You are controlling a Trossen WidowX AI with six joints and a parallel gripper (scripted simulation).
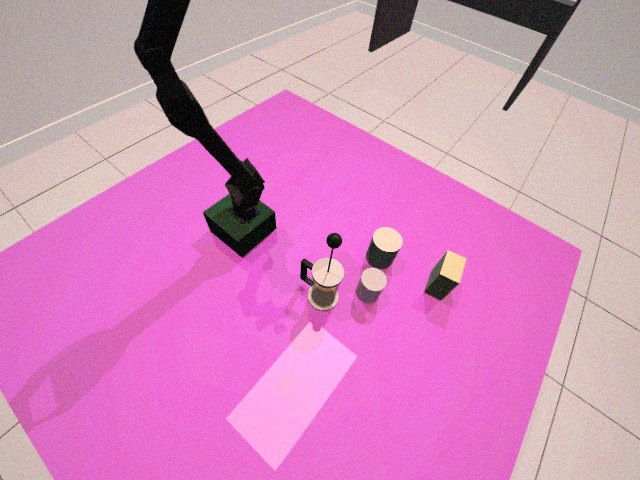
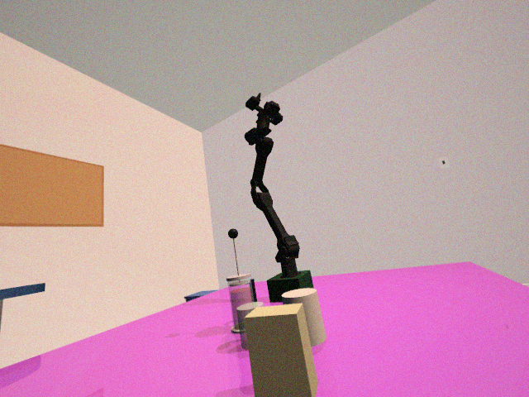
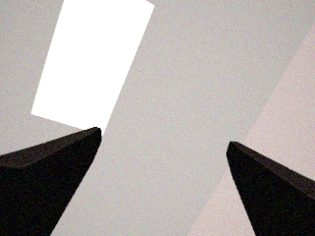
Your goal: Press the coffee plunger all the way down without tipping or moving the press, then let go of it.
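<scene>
The coffee press lies 78 cm below my gripper tip, 30 cm ahead of it and 2 cm to the right of it.
</scene>
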